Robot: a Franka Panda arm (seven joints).
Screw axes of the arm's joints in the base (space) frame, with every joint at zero. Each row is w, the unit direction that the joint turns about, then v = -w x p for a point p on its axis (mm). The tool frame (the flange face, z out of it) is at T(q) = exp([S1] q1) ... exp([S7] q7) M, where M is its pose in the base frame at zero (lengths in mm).
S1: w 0 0 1 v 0 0 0
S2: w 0 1 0 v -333 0 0
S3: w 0 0 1 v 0 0 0
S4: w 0 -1 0 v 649 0 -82.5
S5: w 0 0 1 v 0 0 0
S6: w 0 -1 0 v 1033 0 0
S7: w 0 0 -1 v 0 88 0
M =
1 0 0 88
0 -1 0 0
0 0 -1 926
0 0 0 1
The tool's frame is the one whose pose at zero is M.
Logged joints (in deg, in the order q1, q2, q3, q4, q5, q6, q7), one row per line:
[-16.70, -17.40, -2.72, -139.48, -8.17, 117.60, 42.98]
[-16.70, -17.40, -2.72, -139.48, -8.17, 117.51, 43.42]
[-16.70, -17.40, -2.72, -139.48, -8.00, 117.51, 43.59]
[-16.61, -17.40, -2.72, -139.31, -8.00, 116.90, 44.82]
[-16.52, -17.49, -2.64, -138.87, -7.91, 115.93, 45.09]
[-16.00, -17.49, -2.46, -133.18, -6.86, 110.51, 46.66]
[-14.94, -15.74, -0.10, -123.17, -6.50, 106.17, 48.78]
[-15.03, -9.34, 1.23, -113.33, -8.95, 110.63, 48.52]
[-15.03, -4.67, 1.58, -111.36, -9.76, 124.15, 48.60]
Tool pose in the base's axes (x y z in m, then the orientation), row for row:
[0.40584, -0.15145, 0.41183, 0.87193, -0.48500, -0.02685, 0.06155]
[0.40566, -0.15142, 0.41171, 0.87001, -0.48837, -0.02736, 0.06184]
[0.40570, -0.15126, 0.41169, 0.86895, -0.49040, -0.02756, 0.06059]
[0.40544, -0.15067, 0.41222, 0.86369, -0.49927, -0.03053, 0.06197]
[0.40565, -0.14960, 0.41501, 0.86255, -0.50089, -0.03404, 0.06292]
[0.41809, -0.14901, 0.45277, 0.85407, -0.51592, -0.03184, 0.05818]
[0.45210, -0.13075, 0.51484, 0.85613, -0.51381, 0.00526, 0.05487]
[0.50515, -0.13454, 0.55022, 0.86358, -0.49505, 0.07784, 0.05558]
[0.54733, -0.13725, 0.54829, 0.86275, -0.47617, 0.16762, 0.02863]
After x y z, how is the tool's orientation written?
As a quaternion, x y z w.
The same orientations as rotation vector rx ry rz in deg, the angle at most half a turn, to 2 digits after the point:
[151.08, -84.04, -4.65]
[150.72, -84.61, -4.74]
[150.65, -85.02, -4.78]
[149.61, -86.49, -5.29]
[149.33, -86.72, -5.89]
[148.29, -89.58, -5.53]
[148.94, -89.39, 0.92]
[150.17, -86.09, 13.54]
[152.53, -84.18, 29.63]

